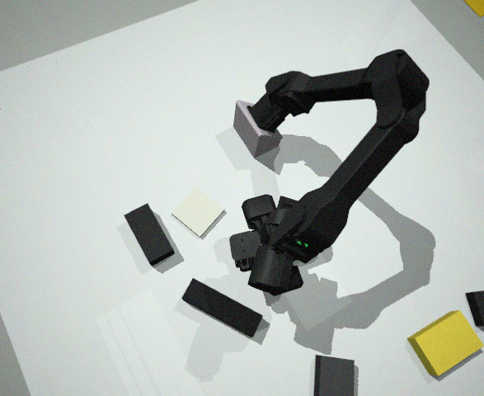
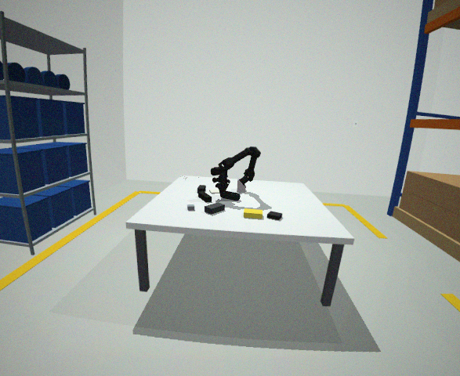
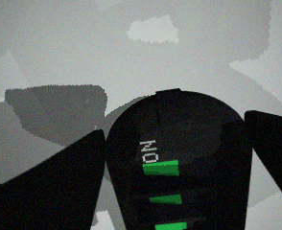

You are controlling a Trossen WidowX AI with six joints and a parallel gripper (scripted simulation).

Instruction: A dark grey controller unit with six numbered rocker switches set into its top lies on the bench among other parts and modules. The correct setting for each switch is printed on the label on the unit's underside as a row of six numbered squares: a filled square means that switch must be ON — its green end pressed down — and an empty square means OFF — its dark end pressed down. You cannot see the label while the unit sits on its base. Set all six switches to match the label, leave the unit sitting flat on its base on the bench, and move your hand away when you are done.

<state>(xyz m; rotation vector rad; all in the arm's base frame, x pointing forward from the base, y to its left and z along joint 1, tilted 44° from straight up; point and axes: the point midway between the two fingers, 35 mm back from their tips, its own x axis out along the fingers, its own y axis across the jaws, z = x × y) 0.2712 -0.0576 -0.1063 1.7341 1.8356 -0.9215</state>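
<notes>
The long dark block lies 6 cm ahead of my gripper tip, 13 cm to the right of it and 1 cm below it. Round my gripper tip: yellow block (31 cm ahead, 26 cm to the left, 2 cm below); cream tile (15 cm behind, 9 cm to the right, 3 cm below).
</notes>
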